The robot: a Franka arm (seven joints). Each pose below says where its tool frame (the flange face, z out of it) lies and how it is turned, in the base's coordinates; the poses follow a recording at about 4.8 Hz.
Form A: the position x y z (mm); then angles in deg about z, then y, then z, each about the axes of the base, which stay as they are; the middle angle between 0 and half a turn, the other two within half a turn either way.
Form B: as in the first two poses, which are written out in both.
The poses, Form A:
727 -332 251 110.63 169.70 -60.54
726 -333 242 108.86 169.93 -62.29
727 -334 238 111.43 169.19 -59.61
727 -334 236 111.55 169.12 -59.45
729 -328 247 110.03 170.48 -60.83
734 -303 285 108.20 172.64 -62.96
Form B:
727 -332 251 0.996 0.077 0.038 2.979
726 -333 242 0.996 0.077 0.035 2.980
727 -334 238 0.996 0.078 0.041 2.972
727 -334 236 0.996 0.078 0.042 2.971
729 -328 247 0.996 0.080 0.035 2.991
734 -303 285 0.997 0.077 0.025 3.023

